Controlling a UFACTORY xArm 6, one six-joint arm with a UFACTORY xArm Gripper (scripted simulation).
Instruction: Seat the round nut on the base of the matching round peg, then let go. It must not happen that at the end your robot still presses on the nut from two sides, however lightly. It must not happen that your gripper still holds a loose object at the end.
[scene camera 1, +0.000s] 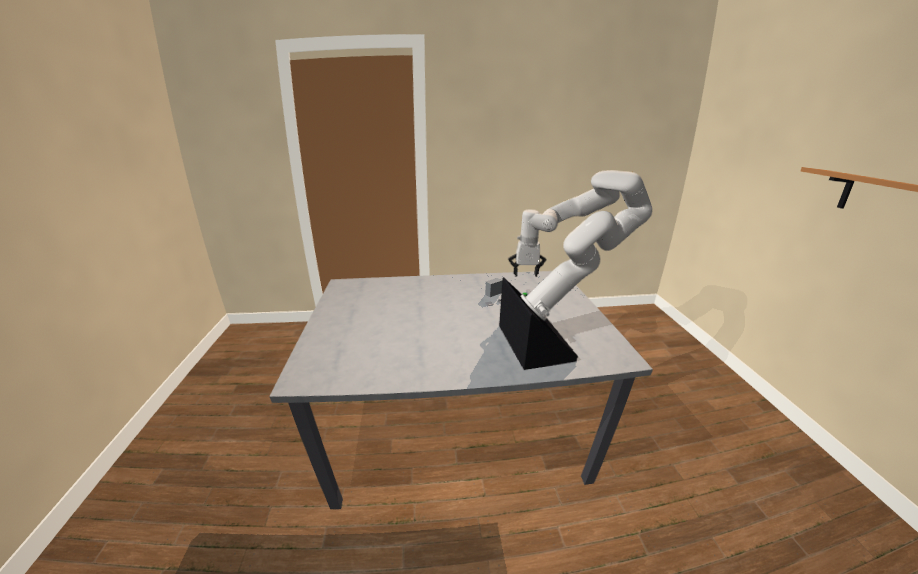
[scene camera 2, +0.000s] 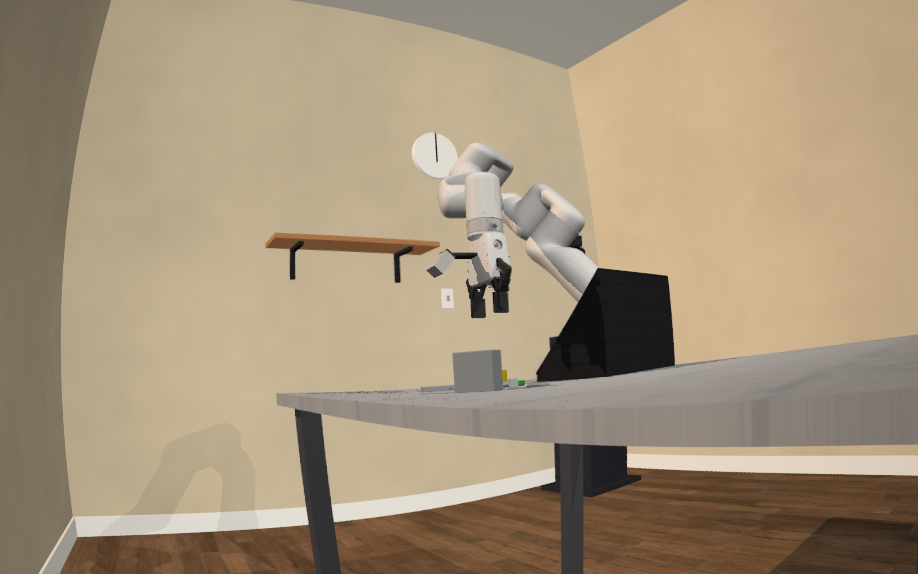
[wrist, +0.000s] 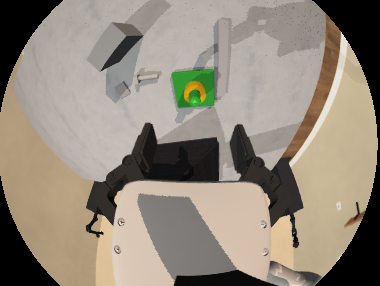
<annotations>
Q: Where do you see a grey block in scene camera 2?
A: At 477, 371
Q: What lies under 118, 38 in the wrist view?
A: A grey block.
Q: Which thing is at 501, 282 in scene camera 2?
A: The gripper.
</annotations>
